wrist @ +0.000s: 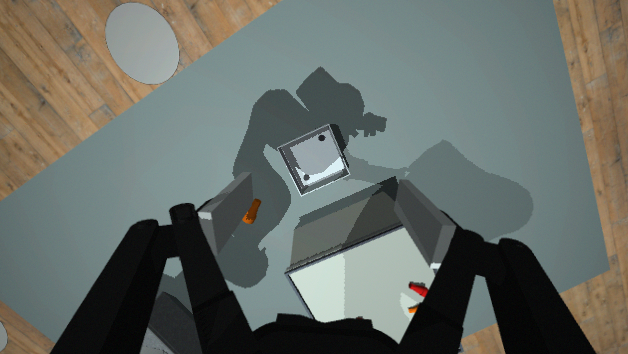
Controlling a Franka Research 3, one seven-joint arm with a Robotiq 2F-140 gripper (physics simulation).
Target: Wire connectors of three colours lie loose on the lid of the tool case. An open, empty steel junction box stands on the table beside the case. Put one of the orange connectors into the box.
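My gripper (pixel 323 191) is wide open with nothing gripped. An orange connector (pixel 252 211) shows close beside the inner face of the left finger, outside the box. Its height, and whether it touches the finger, I cannot tell. The open steel junction box (pixel 317 157) stands ahead, between and beyond the fingertips; its floor shows two dark round spots and no connector. The tool case lid (pixel 317 285) is at the bottom centre, partly behind the hand. On it a red connector (pixel 418 288) and part of another orange connector (pixel 413 309) show beside the right finger.
The grey-green table top (pixel 450 75) carries broad shadows of the arm. A dark grey block (pixel 172 315) shows at the lower left, partly behind the left finger linkage. A pale round disc (pixel 142 43) is at the upper left, over the table's edge and the wooden floor (pixel 55 75).
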